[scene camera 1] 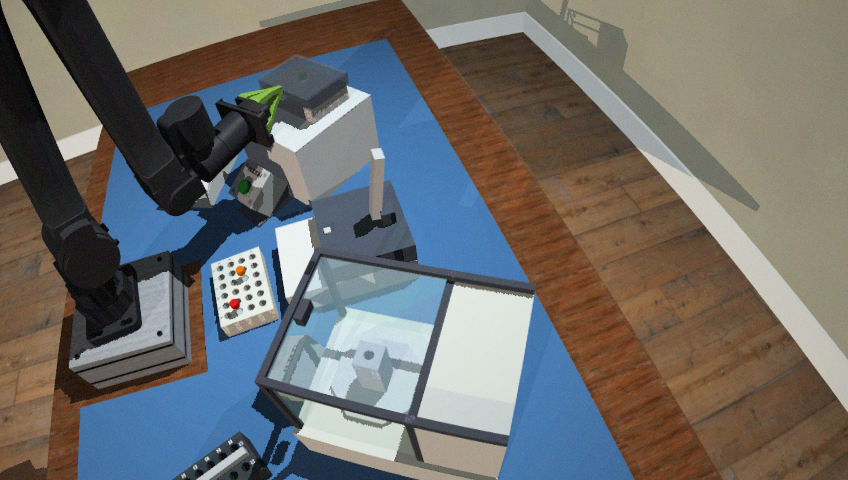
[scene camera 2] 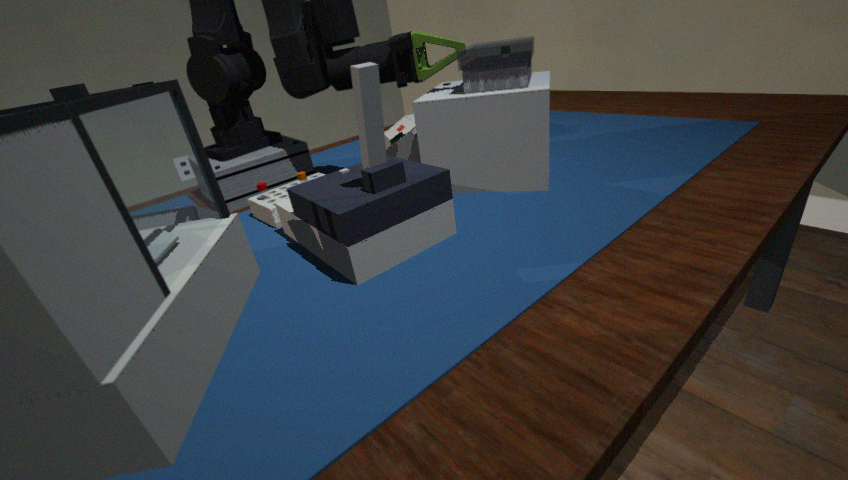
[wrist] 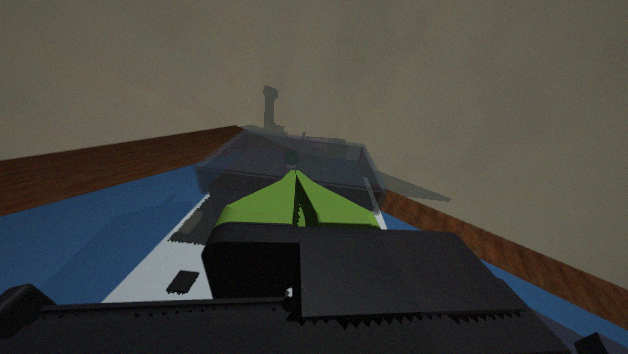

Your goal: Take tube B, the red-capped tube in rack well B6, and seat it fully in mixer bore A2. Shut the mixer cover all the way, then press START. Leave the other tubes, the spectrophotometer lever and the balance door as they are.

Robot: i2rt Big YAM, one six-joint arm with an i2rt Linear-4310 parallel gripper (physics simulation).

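Places are measured from the arm's base along level axes (x ahead, y left, z up), in centimetres.
Where they show: gripper, fingertip midpoint: (scene camera 1: 281,88) (scene camera 2: 465,47) (wrist: 294,178); arm's base, link origin: (scene camera 1: 114,306) (scene camera 2: 245,148).
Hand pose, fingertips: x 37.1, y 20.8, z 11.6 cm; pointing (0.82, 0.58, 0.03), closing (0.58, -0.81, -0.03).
Observation:
Each offset is from my fingertips to the top centre of the thing.
The red-capped tube @(dy -27.7, dx -18.7, dz -13.5 cm) (scene camera 1: 234,303) (scene camera 2: 261,186) stands in the white rack @(dy -23.0, dx -17.4, dz -15.9 cm) (scene camera 1: 249,324) (scene camera 2: 263,209); the well label is too small to read. The white mixer body @(dy -0.6, dx -1.6, dz +0.1 cm) (scene camera 1: 342,154) (scene camera 2: 487,142) carries a smoky see-through cover @(dy +2.0, dx +3.5, dz +0.1 cm) (scene camera 1: 321,89) (scene camera 2: 484,53) (wrist: 330,167) over a pale block. A dark green cap (scene camera 1: 302,76) (wrist: 291,158) shows through the cover. I cannot tell whether the cover is fully shut; the bores are hidden. My gripper (scene camera 1: 280,88) (scene camera 2: 464,46) (wrist: 294,178) is shut and empty, its tips close to the cover's near edge. Contact is unclear. A green button @(dy -5.6, dx -11.6, dz -11.5 cm) (scene camera 1: 243,186) sits on a small tilted box.
An orange-capped tube @(dy -22.1, dx -16.4, dz -13.5 cm) (scene camera 1: 240,270) (scene camera 2: 301,175) stands in the white rack. The spectrophotometer (scene camera 1: 333,208) (scene camera 2: 398,226) with its upright lever @(dy -25.3, dx +6.6, dz +1.1 cm) (scene camera 1: 376,184) (scene camera 2: 368,115) stands between mixer and balance. The glass-doored balance @(dy -48.8, dx -4.2, dz +3.3 cm) (scene camera 1: 476,350) (scene camera 2: 208,339) is nearer. A black rack @(dy -50.7, dx -28.7, dz -14.2 cm) (scene camera 1: 254,456) lies at scene camera 1's bottom edge.

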